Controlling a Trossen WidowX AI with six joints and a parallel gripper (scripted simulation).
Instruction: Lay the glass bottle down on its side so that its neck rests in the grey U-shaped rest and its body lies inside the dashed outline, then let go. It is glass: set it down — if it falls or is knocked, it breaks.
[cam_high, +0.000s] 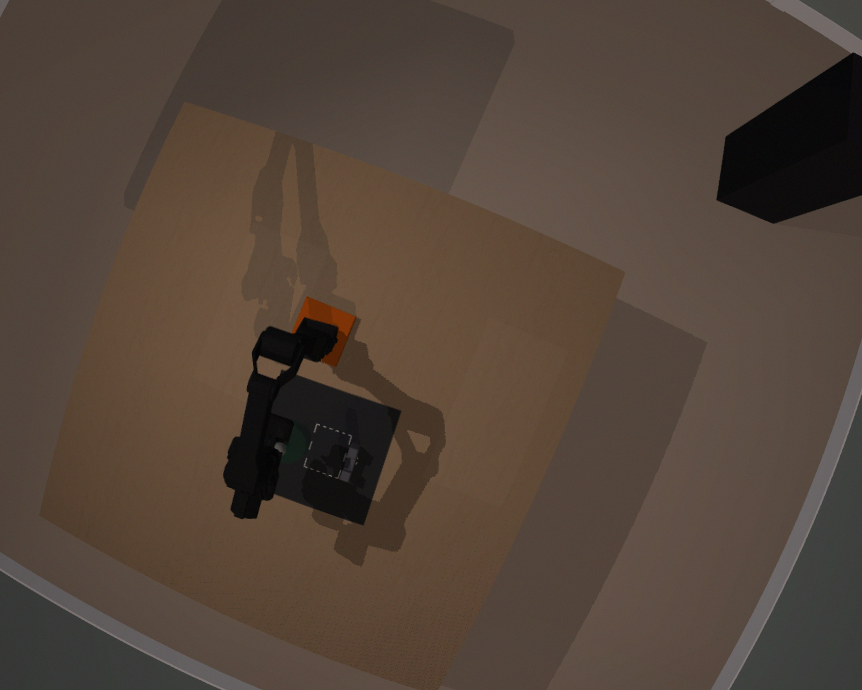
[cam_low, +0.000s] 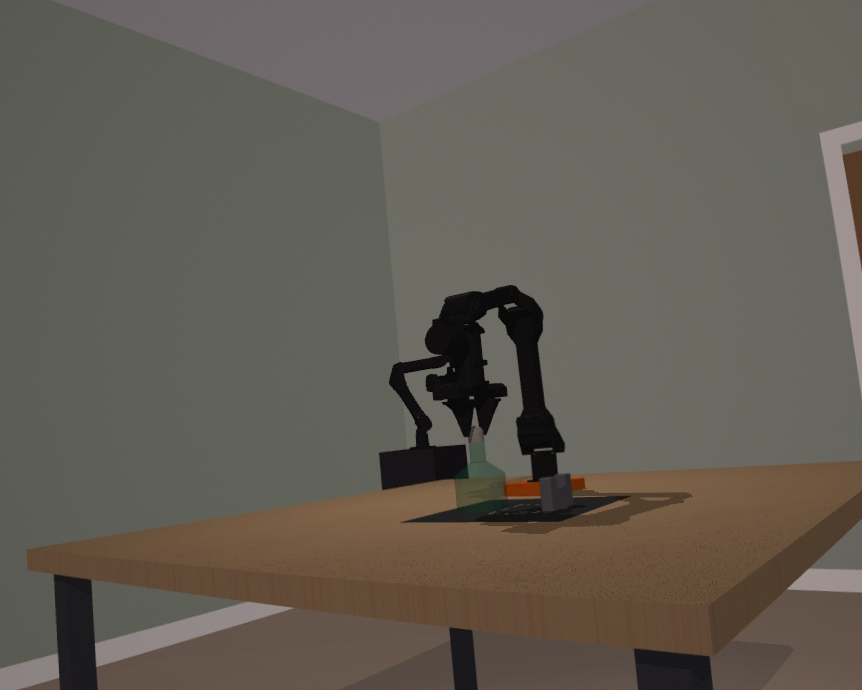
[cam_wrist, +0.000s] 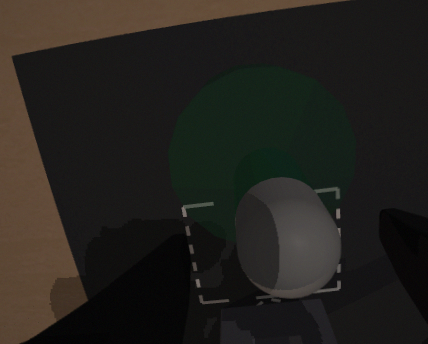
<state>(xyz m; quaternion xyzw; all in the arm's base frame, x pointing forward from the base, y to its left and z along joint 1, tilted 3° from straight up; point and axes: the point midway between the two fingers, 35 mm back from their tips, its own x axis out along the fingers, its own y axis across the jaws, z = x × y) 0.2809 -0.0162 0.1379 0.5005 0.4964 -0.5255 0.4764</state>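
Right now the green glass bottle is 50 mm below my gripper tip. Also, from my gripper tip: black mat: 80 mm to the left, 140 mm below.
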